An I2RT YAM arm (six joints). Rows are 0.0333 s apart.
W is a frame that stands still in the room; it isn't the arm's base.
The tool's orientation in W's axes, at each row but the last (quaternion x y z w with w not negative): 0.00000, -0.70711, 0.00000, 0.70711; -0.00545, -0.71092, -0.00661, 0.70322; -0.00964, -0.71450, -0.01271, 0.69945; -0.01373, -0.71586, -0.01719, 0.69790; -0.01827, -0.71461, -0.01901, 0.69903; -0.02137, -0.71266, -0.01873, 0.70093; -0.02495, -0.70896, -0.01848, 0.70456; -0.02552, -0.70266, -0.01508, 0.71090
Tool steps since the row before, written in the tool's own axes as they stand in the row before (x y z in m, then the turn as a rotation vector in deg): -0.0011, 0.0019, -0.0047, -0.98, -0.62, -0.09; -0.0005, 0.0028, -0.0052, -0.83, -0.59, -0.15; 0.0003, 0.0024, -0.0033, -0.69, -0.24, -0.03; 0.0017, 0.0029, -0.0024, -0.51, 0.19, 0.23; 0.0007, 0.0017, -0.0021, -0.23, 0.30, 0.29; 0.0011, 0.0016, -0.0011, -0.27, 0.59, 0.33; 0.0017, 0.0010, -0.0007, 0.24, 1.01, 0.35; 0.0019, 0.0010, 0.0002, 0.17, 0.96, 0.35
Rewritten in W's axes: 0.0047, 0.0019, -0.0011, 0.09, -0.62, -0.98; 0.0053, 0.0027, -0.0004, 0.15, -0.59, -0.83; 0.0034, 0.0023, 0.0004, 0.04, -0.24, -0.69; 0.0025, 0.0028, 0.0018, -0.21, 0.20, -0.51; 0.0022, 0.0016, 0.0007, -0.27, 0.31, -0.24; 0.0012, 0.0015, 0.0011, -0.29, 0.61, -0.28; 0.0007, 0.0010, 0.0017, -0.29, 1.03, 0.23; -0.0001, 0.0010, 0.0019, -0.29, 0.98, 0.16
